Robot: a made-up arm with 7 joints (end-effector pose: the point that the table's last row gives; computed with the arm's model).
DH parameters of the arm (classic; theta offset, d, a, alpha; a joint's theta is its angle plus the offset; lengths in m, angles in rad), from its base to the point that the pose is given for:
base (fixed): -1.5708 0.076 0 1.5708
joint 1: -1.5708 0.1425 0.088 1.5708
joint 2: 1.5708 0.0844 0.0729 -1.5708
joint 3: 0 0.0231 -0.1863 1.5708
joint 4: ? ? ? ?
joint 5: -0.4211 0 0.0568 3.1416
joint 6: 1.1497 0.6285 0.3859 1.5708
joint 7: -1.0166 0 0.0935 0
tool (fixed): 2.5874 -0.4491 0 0
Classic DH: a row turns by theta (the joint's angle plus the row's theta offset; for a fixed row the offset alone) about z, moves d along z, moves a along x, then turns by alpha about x.
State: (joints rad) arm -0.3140 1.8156 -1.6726 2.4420 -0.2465 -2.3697 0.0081
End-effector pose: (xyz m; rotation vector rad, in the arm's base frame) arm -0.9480 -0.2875 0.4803 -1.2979 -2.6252 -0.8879
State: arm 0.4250 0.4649 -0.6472 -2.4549 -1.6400 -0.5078 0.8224
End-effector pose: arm 0.2482 0.3768 0.6046 -0.8994 -1.2928 1.8986
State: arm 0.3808 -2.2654 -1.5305 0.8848 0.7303 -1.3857 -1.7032
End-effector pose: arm 0.0634 -1.0406 0.1579 0.0595 -1.1459 -2.2882
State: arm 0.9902 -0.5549 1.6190 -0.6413 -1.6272 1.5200 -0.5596
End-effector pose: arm -0.8547 0.5201 -0.0163 0.7433 2.5619 -0.1946
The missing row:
joint 4: 1.5708 -0.0625 0.1158 1.5708
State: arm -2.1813 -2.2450 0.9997 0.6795 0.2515 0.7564 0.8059
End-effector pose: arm 0.1887 -0.6671 -0.0817 0.6209 -1.3509 -0.3406
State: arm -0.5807 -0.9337 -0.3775 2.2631 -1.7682 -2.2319 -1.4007
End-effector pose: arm -0.2473 0.1089 -0.7298 -0.3437 1.1874 -0.5530
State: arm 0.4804 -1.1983 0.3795 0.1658 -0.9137 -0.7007 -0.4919
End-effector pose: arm 0.5267 0.1302 0.4380 -0.2623 -0.9388 0.1899
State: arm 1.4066 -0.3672 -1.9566 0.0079 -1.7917 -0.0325 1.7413
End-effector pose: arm -0.0609 -0.4796 0.8919 -1.2600 -1.9481 1.2640
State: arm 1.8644 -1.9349 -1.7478 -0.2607 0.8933 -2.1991 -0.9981
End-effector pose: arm -0.9058 -0.1008 0.6357 1.2783 1.2268 1.9441
